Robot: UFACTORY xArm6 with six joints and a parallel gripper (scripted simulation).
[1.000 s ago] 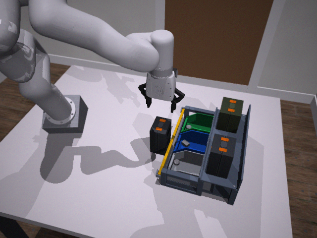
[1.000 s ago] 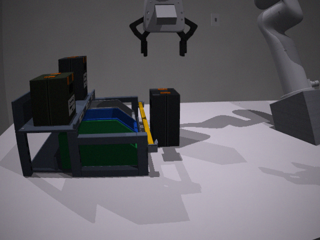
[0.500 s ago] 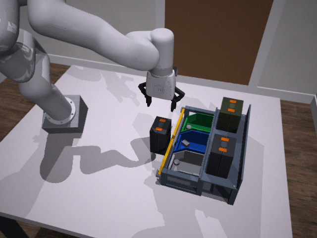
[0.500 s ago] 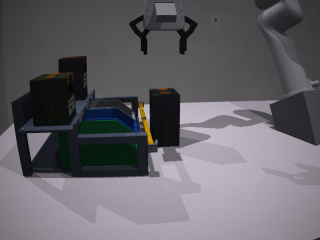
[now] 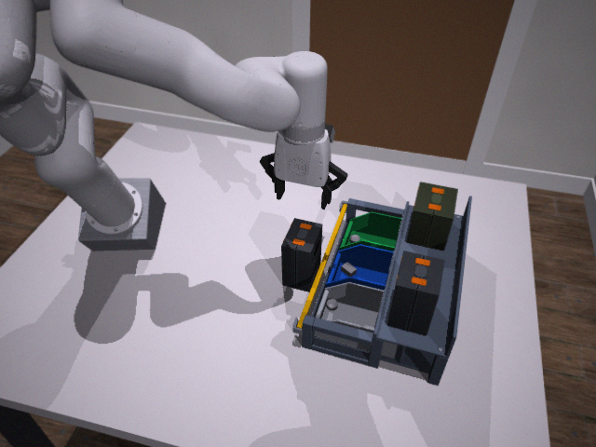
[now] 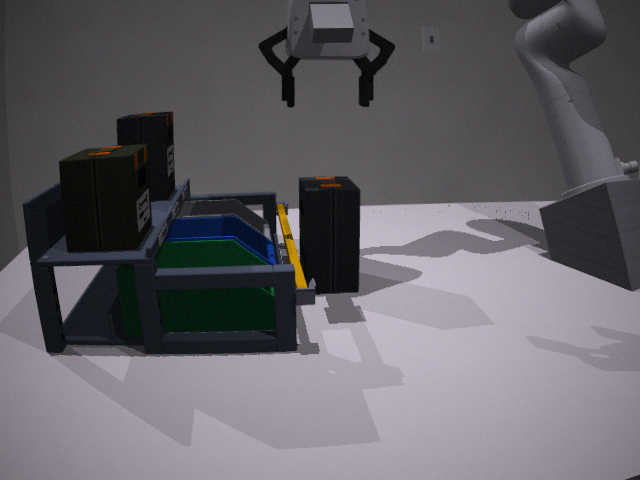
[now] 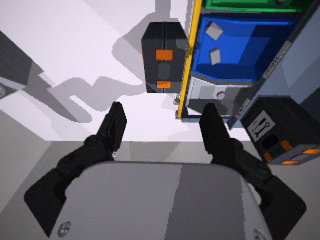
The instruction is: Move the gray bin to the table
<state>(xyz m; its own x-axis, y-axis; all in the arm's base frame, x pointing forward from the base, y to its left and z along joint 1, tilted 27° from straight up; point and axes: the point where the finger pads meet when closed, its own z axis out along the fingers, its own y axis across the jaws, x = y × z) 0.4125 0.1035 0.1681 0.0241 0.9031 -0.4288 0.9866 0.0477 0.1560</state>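
Right now the dark box is 17 cm below my hand. Also, from my hand: gray open bin: 15 cm ahead, 11 cm to the right, 19 cm below; then blue bin: 15 cm ahead, 19 cm below; then yellow bar: 5 cm ahead, 1 cm to the left, 18 cm below.
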